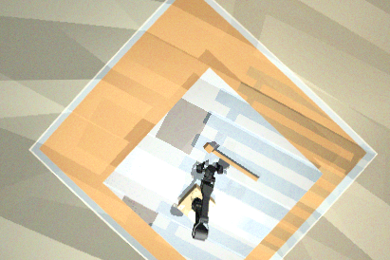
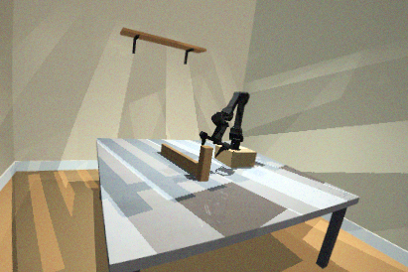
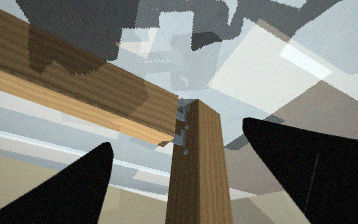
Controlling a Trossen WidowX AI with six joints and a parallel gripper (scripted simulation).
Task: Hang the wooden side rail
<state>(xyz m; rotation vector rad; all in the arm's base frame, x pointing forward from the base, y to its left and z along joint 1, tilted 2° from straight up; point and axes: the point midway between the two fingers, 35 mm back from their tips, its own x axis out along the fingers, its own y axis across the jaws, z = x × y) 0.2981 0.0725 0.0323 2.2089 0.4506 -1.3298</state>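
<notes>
The headboard post is 80 mm ahead of my gripper tip, 70 mm to the left of it and 30 mm below it.
</notes>
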